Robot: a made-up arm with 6 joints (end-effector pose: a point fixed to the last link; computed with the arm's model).
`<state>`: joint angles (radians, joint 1 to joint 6).
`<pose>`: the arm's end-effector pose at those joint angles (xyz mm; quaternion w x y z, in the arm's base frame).
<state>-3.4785 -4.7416 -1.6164 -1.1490 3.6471 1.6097</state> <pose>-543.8 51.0 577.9 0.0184 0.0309 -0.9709 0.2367</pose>
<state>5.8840 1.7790 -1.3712 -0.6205 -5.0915 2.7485</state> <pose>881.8 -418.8 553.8 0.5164 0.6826 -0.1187 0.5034</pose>
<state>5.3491 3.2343 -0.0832 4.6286 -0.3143 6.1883</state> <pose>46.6 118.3 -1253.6 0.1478 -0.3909 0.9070 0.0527</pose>
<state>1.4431 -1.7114 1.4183 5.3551 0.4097 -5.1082</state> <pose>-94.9 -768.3 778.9 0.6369 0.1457 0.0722 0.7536</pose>
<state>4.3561 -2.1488 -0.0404 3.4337 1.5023 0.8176</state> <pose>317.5 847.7 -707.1 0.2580 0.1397 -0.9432 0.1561</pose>
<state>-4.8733 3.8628 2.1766 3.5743 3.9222 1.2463</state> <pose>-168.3 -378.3 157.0 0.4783 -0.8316 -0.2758 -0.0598</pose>
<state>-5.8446 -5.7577 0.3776 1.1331 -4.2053 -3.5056</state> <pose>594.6 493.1 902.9 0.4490 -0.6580 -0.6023 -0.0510</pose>
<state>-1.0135 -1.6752 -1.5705 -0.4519 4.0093 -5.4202</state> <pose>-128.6 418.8 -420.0 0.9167 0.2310 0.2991 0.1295</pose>
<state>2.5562 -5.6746 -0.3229 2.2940 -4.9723 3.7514</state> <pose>-447.6 78.4 1262.9 0.2773 0.2039 -0.4950 0.7978</pose>
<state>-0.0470 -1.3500 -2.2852 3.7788 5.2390 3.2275</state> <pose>-357.6 161.5 -422.1 0.2623 -0.2853 -0.8969 -0.2127</pose>
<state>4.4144 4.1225 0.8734 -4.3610 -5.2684 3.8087</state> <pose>533.5 1073.1 -71.9 0.0451 0.6914 0.2975 0.6568</pose>
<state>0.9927 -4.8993 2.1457 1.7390 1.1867 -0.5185</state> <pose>16.3 419.7 -404.0 0.5141 -0.2001 -0.8141 -0.1814</pose>
